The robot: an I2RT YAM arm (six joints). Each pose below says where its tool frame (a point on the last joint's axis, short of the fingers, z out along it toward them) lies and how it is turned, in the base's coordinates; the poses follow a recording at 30 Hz.
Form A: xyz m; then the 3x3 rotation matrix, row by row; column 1 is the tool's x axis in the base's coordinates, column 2 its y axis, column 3 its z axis. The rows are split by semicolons.
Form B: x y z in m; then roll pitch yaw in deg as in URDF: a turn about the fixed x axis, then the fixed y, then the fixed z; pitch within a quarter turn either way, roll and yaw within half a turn. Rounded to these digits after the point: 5 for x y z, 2 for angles.
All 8 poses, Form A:
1: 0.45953 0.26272 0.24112; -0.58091 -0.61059 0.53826; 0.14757 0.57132 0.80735; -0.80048 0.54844 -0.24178
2: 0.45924 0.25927 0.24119; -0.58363 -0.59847 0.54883; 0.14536 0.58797 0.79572; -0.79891 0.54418 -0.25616
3: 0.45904 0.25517 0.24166; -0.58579 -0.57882 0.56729; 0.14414 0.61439 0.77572; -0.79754 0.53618 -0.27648
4: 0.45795 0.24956 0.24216; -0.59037 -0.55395 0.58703; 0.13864 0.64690 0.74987; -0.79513 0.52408 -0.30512
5: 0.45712 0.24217 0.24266; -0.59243 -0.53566 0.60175; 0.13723 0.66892 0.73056; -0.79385 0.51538 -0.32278
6: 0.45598 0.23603 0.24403; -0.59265 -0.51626 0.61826; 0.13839 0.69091 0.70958; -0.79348 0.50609 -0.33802
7: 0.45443 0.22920 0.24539; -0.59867 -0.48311 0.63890; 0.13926 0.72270 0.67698; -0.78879 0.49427 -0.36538
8: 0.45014 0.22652 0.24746; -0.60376 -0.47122 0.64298; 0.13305 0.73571 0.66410; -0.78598 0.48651 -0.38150
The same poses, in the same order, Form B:
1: 0.45953 0.26272 0.24112 113.79 53.18 165.75
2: 0.45924 0.25927 0.24119 115.21 53.03 166.01
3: 0.45904 0.25517 0.24166 117.28 52.90 166.18
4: 0.45795 0.24956 0.24216 120.21 52.67 166.78
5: 0.45712 0.24217 0.24266 122.06 52.55 166.96
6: 0.45598 0.23603 0.24403 123.74 52.51 166.86
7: 0.45443 0.22920 0.24539 126.47 52.07 166.90
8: 0.45014 0.22652 0.24746 128.10 51.81 167.57
